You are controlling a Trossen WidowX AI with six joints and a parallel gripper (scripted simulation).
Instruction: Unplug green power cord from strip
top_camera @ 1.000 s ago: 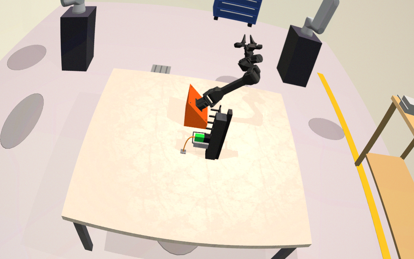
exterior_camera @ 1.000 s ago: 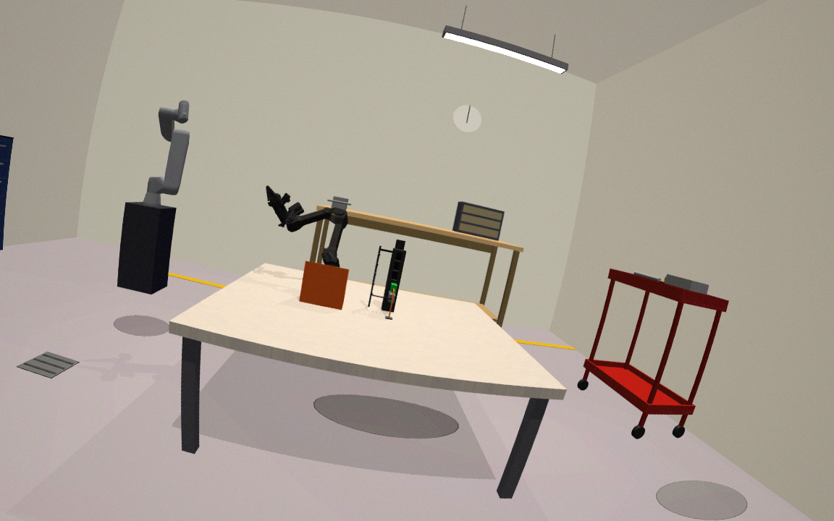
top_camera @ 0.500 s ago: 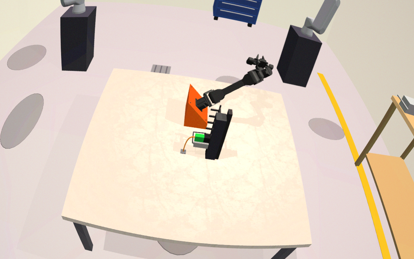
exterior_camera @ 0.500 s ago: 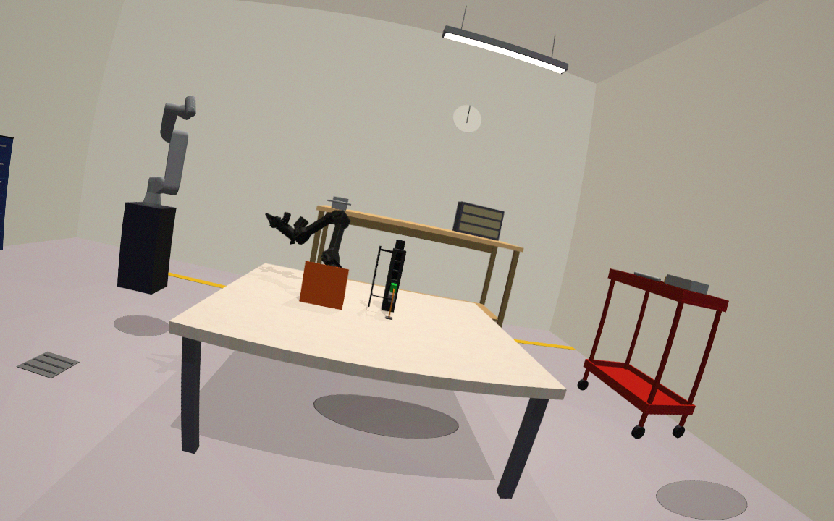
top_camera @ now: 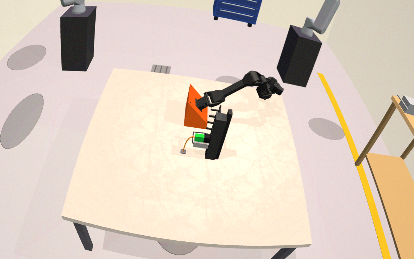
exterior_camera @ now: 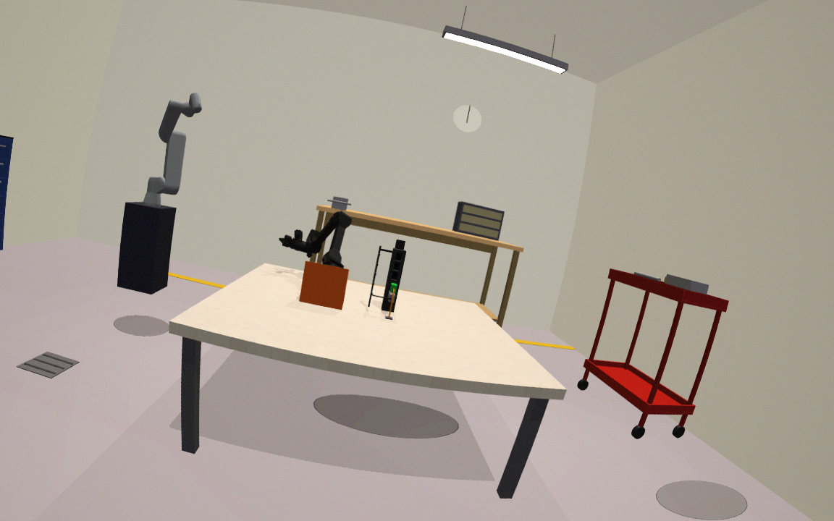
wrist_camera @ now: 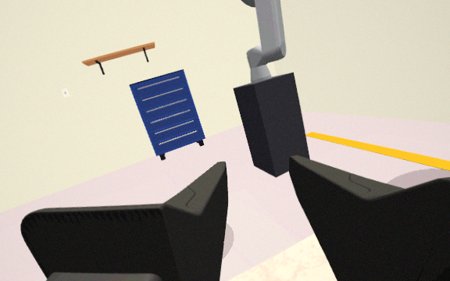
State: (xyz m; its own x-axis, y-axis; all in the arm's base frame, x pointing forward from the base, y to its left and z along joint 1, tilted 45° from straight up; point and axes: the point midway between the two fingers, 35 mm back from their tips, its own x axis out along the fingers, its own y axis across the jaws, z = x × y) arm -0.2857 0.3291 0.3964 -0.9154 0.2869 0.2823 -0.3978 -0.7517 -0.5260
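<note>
My gripper tip is 59 cm short of the green plug, 52 cm to the left of it and 5 cm above it.
</note>
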